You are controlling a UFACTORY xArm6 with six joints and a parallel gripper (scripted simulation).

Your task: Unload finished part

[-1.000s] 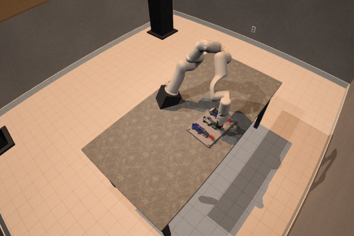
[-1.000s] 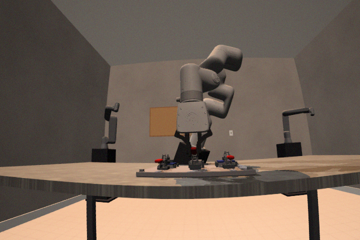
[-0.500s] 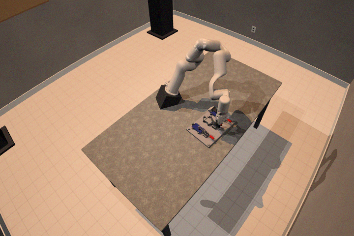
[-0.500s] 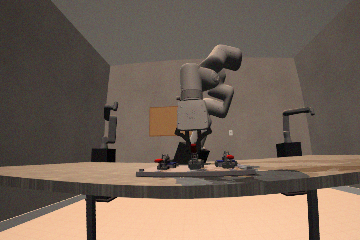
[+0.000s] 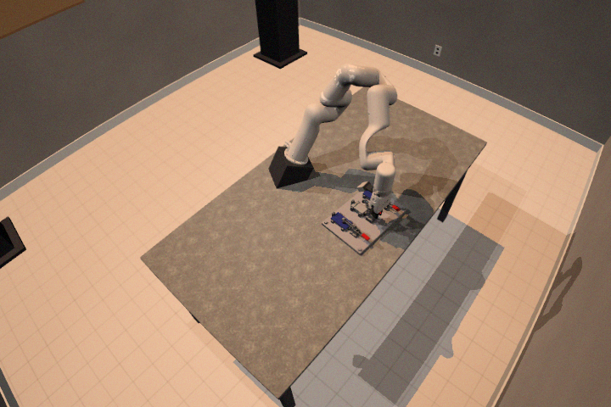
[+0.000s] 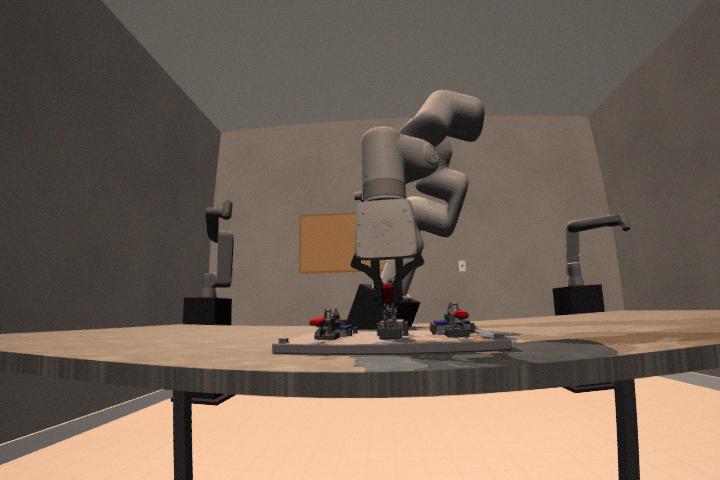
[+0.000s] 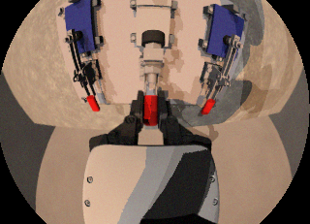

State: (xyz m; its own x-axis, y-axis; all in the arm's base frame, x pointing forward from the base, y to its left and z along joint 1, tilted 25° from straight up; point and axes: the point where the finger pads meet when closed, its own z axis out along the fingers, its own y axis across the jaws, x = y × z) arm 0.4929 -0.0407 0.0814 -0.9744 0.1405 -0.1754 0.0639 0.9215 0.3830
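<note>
Now: the grey finished part 11 cm behind my hand, 6 cm below it and 1 cm to the left of it. Round my hand: blue blank: 12 cm to the left, 10 cm behind, 6 cm below; then fixture plate: 8 cm below, 6 cm behind.
</note>
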